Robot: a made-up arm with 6 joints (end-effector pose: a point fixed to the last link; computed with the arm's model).
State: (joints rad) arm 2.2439 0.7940 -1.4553 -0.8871 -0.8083 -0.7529
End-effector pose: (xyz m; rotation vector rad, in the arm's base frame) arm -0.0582 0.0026 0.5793 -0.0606 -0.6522 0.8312
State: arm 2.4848 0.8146 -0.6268 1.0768 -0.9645 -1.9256
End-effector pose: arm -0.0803 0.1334 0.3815 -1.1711 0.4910 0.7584
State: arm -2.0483 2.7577 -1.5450 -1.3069 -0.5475 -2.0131
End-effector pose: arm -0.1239 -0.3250 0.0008 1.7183 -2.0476 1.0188
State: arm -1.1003 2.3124 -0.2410 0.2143 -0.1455 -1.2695
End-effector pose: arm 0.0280 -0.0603 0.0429 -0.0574 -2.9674 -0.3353
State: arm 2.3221 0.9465 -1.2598 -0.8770 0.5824 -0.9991
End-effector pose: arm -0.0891 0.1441 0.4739 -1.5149 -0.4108 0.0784
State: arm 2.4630 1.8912 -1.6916 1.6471 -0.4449 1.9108
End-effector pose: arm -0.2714 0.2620 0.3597 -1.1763 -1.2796 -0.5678
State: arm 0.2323 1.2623 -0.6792 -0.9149 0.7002 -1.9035
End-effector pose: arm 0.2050 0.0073 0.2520 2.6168 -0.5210 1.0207
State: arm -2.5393 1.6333 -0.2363 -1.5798 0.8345 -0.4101
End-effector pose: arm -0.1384 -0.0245 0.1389 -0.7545 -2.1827 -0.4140
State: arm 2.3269 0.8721 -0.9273 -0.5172 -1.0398 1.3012
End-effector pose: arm -0.1153 0.0735 0.4780 0.8691 -0.1273 -2.7087
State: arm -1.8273 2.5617 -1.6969 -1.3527 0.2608 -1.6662
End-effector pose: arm -0.1210 -0.3832 0.0865 1.2425 -2.0595 0.3812
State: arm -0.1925 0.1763 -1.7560 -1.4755 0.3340 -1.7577
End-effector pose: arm -0.2385 0.0203 0.5415 -0.1157 -0.4745 2.8357
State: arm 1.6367 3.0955 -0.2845 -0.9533 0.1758 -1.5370
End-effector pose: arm 0.0152 -0.0589 0.0460 1.6347 0.9821 -0.4430
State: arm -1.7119 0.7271 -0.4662 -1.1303 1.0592 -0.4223
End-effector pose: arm -0.0775 -0.1054 0.2935 -0.9134 -1.9815 0.9423
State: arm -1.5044 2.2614 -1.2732 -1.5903 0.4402 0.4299
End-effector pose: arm -0.0107 -0.3442 0.1186 -0.6654 -2.6081 1.0622
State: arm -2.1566 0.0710 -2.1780 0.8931 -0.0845 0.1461
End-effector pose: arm 0.2110 0.3271 0.4593 -0.7116 -0.0478 -1.0518
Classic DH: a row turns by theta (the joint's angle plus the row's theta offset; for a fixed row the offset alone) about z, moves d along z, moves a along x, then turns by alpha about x. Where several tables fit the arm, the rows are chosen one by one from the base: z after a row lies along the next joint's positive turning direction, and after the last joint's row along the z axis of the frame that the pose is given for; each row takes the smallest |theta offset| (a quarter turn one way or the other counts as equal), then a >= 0, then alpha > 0; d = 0 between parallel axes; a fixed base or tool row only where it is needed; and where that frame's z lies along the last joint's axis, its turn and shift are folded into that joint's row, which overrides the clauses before.
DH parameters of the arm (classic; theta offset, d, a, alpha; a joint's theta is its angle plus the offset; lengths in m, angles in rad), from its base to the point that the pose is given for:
joint 1: 0 0.1927 0 -1.5708
joint 2: 0.1359 0 -0.2038 0
joint 3: 1.3477 0 -0.0188 1.5708
joint 4: 0 0.2151 0 -1.5708
joint 5: 0 0 0.0001 1.5708
joint 6: 0 0.0784 0 0

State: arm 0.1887 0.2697 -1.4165 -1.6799 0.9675 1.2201
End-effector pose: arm -0.1116 -0.0867 0.5266 0.8402 0.5002 -0.4107
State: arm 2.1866 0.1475 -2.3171 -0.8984 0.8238 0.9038
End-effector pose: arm 0.2403 -0.2617 0.4681 0.5242 0.5930 2.3181
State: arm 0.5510 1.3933 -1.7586 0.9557 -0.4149 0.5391
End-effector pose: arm 0.2123 0.1003 0.5550 0.7536 0.7313 1.6999
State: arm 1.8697 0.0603 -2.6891 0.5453 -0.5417 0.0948
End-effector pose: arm 0.1611 -0.4516 0.3005 1.4643 -1.4902 1.9493
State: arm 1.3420 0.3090 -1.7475 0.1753 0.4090 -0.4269
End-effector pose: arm -0.0414 -0.1537 0.5666 -0.3889 0.2752 1.0725
